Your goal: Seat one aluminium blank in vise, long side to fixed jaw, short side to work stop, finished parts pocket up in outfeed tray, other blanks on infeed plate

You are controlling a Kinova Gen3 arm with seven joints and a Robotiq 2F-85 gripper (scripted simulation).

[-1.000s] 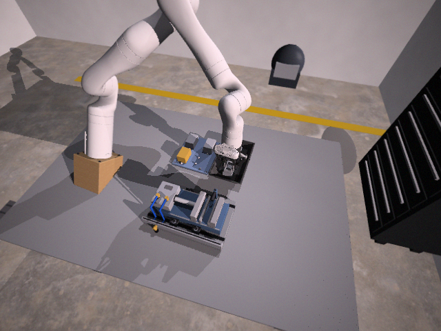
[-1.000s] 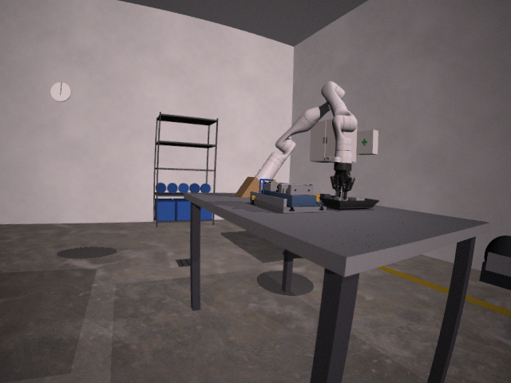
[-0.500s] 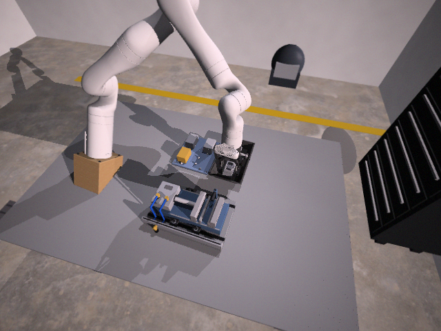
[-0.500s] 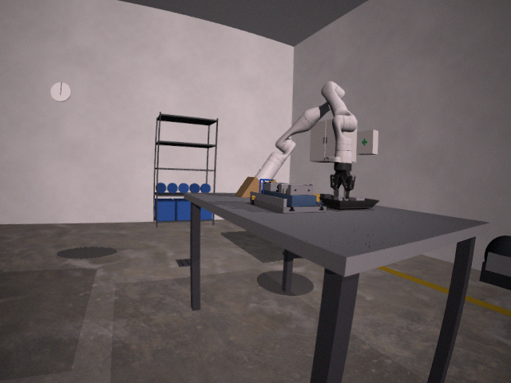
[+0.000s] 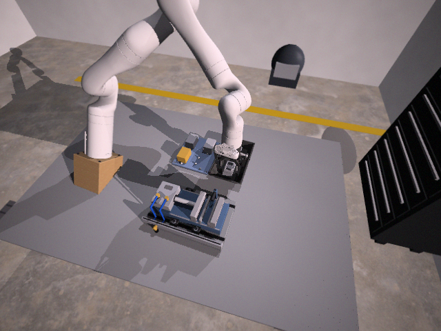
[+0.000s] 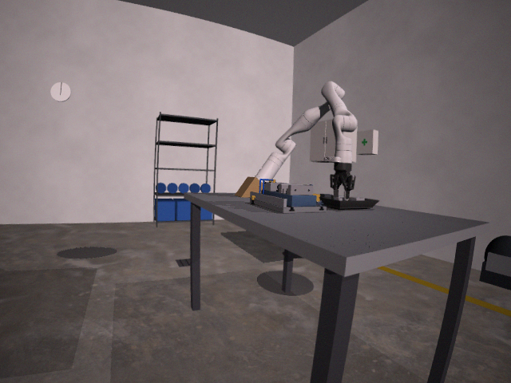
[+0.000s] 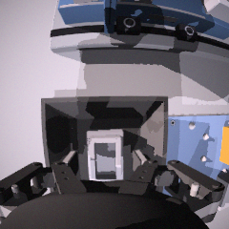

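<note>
Right now the brass blank is 210 mm behind my hand, 20 mm to the left of it and 30 mm below it. Also, from my hand: vise rail: 90 mm behind, 320 mm to the right, 20 mm below; then hose block: 180 mm behind, 220 mm to the right, 20 mm above; then vise: 90 mm behind, 220 mm to the right, 10 mm below.
</note>
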